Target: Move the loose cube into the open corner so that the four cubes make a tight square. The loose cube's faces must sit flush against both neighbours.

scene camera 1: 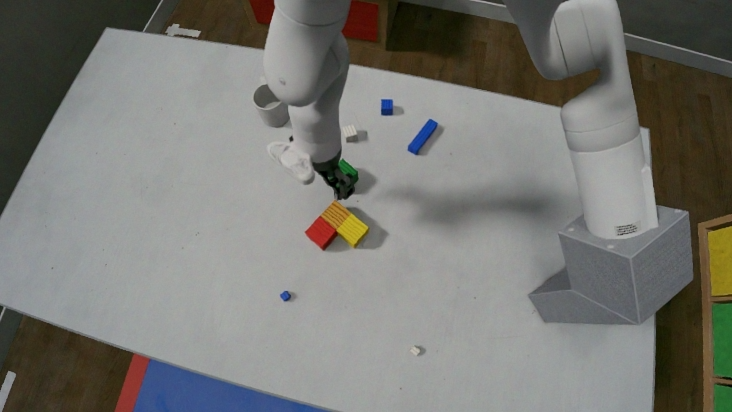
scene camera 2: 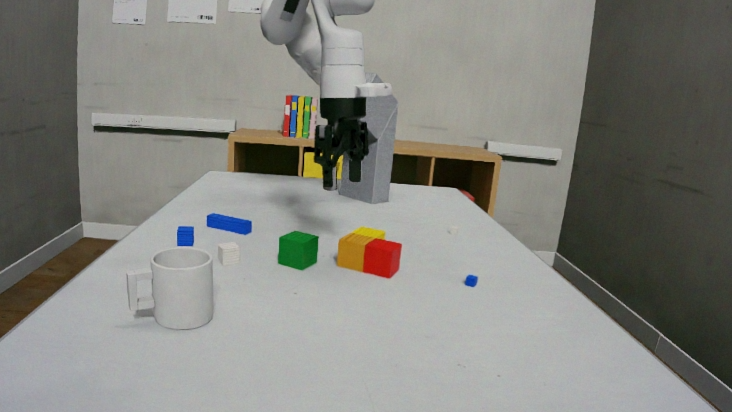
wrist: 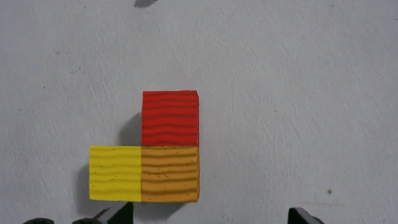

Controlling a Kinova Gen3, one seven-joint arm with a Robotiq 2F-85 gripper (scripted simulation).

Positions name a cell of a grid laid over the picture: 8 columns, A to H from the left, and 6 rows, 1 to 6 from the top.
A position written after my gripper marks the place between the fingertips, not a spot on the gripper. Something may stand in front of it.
I see my gripper (scene camera 2: D3).
My gripper shows as well in scene camera 1 (scene camera 1: D3).
